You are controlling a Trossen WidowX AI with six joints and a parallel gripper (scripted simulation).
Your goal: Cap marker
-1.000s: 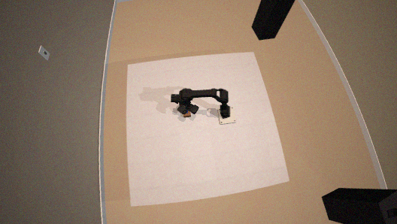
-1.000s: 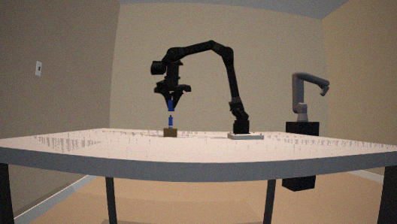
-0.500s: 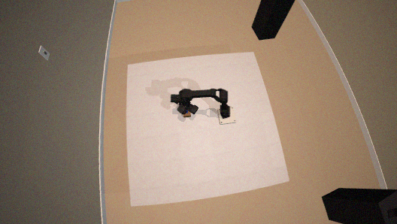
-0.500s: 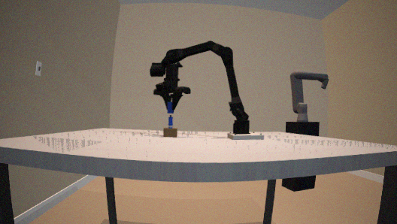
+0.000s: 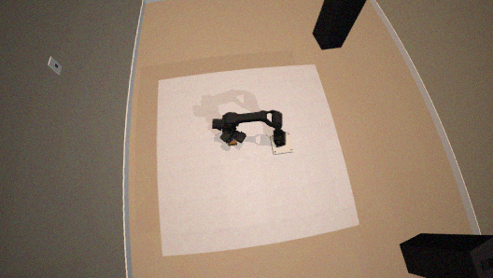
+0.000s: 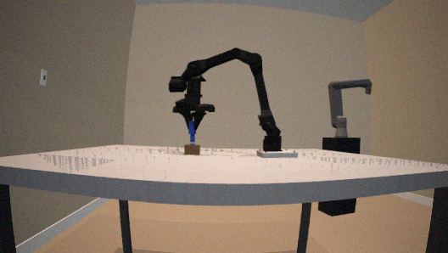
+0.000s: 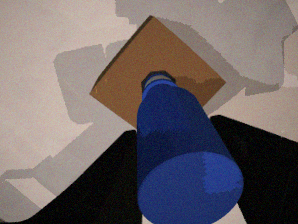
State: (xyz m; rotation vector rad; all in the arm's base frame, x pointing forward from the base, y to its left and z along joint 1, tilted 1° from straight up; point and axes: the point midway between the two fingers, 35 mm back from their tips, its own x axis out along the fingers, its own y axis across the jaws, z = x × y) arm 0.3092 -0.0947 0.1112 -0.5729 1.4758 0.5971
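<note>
Now: the marker collar 4 cm below my gripper tip. The rest, counted from my gripper tip: holder block 8 cm below; then blue cap 1 cm above.
</note>
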